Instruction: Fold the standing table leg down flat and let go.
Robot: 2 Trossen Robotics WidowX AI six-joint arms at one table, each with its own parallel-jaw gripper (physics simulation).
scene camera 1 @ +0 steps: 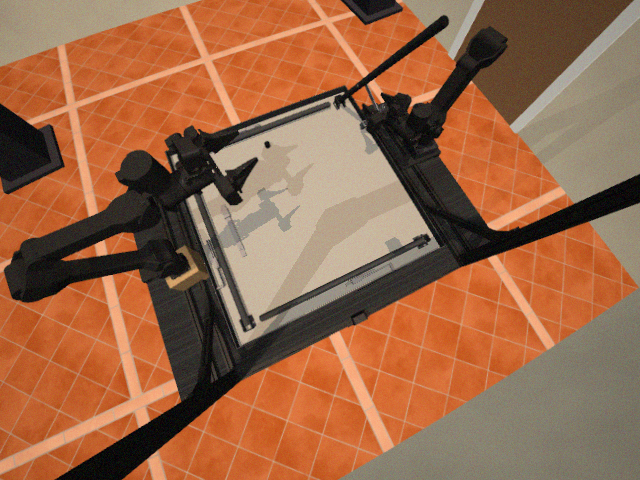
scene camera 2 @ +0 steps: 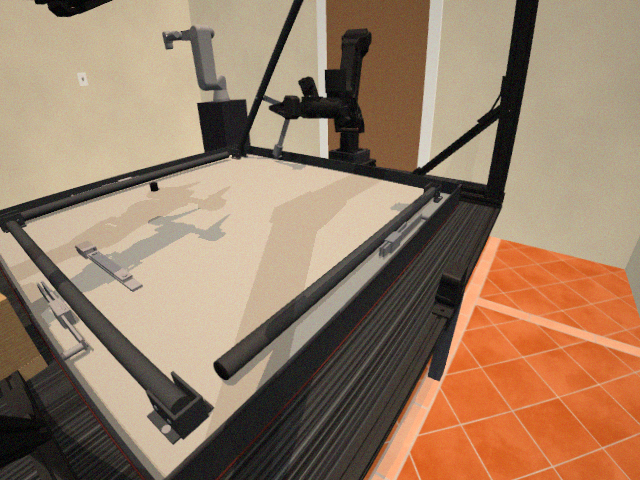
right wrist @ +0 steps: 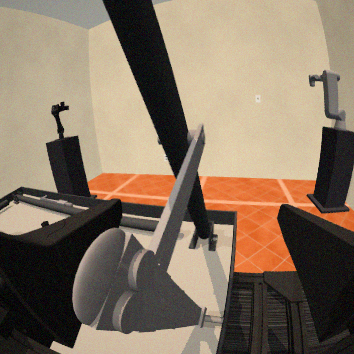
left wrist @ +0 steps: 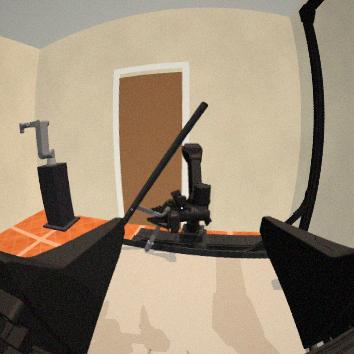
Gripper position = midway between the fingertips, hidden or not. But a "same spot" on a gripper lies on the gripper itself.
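Scene:
I can see my right gripper in the left wrist view [147, 214] and in the right wrist view [203, 210], and scene camera 1 and scene camera 2 show it too. On my right gripper, [scene camera 1: 367, 113] and [scene camera 2: 279, 108] are the same spot.

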